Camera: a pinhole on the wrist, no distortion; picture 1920 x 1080 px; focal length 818.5 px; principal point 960.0 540.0 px. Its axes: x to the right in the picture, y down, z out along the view. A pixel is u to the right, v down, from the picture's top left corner.
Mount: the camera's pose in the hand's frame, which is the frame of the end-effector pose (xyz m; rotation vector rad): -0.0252 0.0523 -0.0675 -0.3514 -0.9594 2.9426
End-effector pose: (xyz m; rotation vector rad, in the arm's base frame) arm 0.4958 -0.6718 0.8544 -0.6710 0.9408 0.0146
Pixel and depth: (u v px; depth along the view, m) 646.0 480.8 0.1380
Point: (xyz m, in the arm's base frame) 0.5428 -0.6592 0.8939
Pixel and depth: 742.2 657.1 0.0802
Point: 0.4792 -0.6740 0.8707
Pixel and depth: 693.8 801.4 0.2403
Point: 0.6107 -0.7474 0.9728
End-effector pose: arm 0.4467 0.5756 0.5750 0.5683 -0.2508 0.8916
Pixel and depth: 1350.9 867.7 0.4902
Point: 0.5258 0.0730 0.4162
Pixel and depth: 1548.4 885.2 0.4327
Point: 0.4451 0.0867 0.3641
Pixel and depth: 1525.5 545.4 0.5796
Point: 0.3183 -0.0776 0.4997
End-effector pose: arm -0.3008 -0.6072 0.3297 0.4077 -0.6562 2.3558
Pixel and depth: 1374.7 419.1 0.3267
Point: -0.0320 -0.7859 0.3943
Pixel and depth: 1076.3 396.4 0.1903
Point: -0.2005 -0.6895 0.3767
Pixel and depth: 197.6 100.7 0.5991
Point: -0.4361 -0.7498 1.1070
